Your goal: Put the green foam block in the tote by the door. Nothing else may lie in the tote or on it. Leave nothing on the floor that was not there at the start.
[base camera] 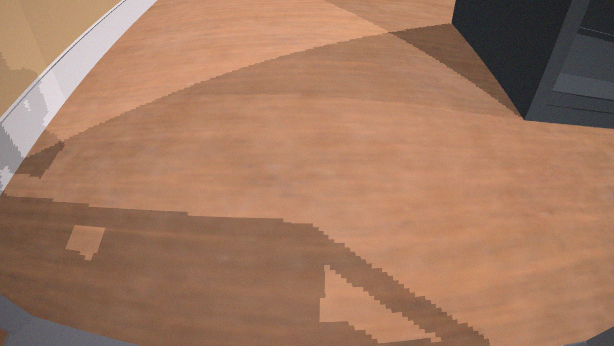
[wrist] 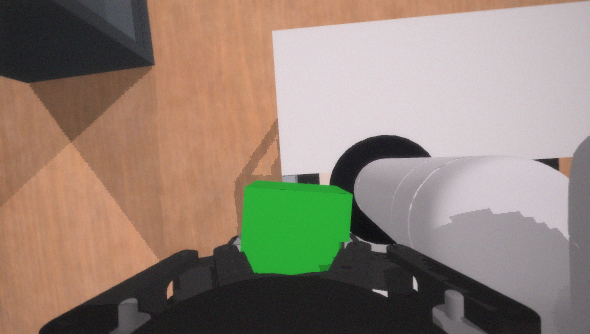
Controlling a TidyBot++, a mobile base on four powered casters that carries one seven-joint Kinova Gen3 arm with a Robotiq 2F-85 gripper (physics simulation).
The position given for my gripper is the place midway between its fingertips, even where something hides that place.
I see my gripper (wrist: 293,240) and a green foam block (wrist: 287,228).
The base camera view does not show the green foam block: it is out of frame.
